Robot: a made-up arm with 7 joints. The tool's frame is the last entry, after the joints.
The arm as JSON. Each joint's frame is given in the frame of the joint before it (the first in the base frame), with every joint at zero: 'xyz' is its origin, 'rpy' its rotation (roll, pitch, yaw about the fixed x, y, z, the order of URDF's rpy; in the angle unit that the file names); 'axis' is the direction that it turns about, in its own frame. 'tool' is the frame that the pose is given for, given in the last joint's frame.
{
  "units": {
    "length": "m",
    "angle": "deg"
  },
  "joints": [
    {
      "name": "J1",
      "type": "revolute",
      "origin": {
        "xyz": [
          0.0,
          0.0,
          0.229
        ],
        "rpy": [
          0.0,
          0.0,
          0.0
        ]
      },
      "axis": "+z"
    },
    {
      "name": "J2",
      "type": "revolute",
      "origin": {
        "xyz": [
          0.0,
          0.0,
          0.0
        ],
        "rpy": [
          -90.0,
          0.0,
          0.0
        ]
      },
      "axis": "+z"
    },
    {
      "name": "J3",
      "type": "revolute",
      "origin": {
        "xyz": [
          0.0,
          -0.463,
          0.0
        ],
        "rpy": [
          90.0,
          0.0,
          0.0
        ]
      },
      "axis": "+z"
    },
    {
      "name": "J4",
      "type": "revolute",
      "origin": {
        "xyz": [
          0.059,
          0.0,
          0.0
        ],
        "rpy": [
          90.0,
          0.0,
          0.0
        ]
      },
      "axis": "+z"
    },
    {
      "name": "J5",
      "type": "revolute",
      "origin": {
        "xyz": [
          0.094,
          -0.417,
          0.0
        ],
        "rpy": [
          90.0,
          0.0,
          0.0
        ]
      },
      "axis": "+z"
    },
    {
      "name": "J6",
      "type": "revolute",
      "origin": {
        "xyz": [
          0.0,
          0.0,
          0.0
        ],
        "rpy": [
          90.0,
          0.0,
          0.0
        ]
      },
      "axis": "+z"
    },
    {
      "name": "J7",
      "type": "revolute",
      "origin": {
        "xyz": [
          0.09,
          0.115,
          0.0
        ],
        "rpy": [
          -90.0,
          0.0,
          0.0
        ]
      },
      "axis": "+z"
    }
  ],
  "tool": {
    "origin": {
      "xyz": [
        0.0,
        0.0,
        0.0
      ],
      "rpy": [
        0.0,
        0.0,
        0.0
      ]
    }
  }
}
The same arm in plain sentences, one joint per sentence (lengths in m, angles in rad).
The arm has seven revolute joints in a row. What follows holds with every joint at zero, and every direction is one of the base frame's.
Joint 1 is mounted 0.2290 m along +z from the base frame's origin and rotates about +z.
Joint 2 is mounted at the same point as joint 1 and rotates about +y.
Joint 3 is mounted 0.4630 m along +z from joint 2 and rotates about +z.
Joint 4 is mounted 0.0590 m along +x from joint 3 and rotates about -y.
Joint 5 is mounted 0.0940 m along +x and 0.4170 m along -z from joint 4 and rotates about -z.
Joint 6 is mounted at the same point as joint 5 and rotates about +y.
Joint 7 is mounted 0.0900 m along +x and 0.1150 m along -z from joint 6 and rotates about -z.
The tool frame, which is the frame that the pose is given for, is mounted at the same point as joint 7; its axes are the base frame's turned by roll 3.1416, pitch 0.0000 and yaw 0.0000 rad (as in URDF: about the fixed x, then y, then z).

